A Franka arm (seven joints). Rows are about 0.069 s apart.
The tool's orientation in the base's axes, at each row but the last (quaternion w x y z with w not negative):
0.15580, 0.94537, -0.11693, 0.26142
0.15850, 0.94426, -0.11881, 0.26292
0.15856, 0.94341, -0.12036, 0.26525
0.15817, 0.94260, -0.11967, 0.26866
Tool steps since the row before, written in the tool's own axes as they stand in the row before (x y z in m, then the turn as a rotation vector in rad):
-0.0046, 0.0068, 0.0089, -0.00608, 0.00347, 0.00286
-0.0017, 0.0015, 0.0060, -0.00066, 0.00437, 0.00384
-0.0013, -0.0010, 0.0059, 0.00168, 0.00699, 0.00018
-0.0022, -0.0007, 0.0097, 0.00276, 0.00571, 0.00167
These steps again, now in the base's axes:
-0.0018, -0.0088, -0.0081, -0.00482, -0.00338, -0.00475
0.0009, -0.0033, -0.0054, -0.00013, -0.00532, -0.00243
0.0020, -0.0010, -0.0057, -0.00070, -0.00674, 0.00240
0.0029, -0.0026, -0.0092, 0.00129, -0.00625, 0.00149

